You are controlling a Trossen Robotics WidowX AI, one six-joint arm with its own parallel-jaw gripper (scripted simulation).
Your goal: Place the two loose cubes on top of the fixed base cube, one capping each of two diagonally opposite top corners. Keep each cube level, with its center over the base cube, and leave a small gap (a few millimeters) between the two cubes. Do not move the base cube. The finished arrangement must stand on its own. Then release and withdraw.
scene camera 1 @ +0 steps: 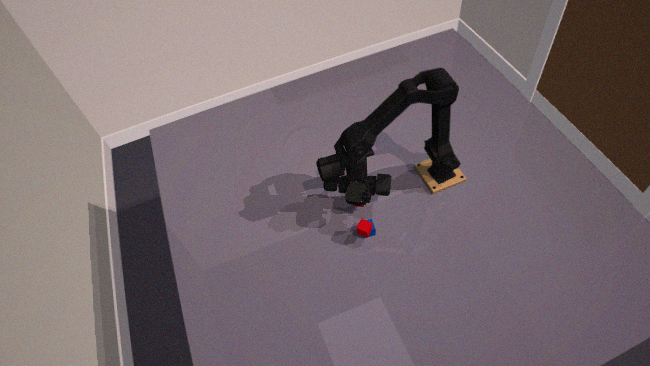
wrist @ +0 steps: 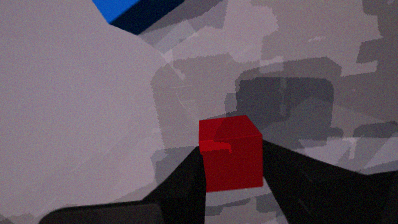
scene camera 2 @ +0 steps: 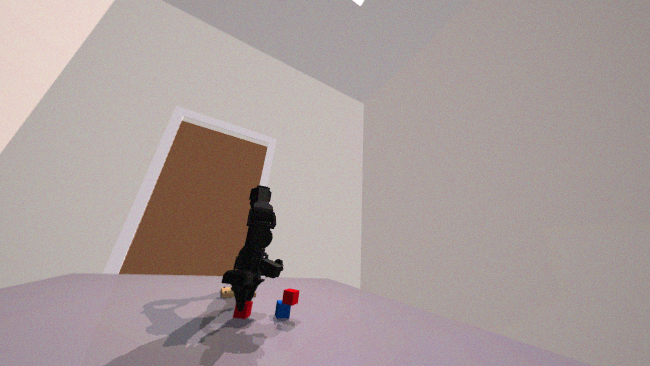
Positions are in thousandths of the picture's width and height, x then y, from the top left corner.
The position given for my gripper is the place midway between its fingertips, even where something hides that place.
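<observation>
My gripper (scene camera 2: 375, 846), (scene camera 1: 552, 542), (wrist: 574, 667) is there for me to see. And there is a red cube (wrist: 584, 658).
</observation>
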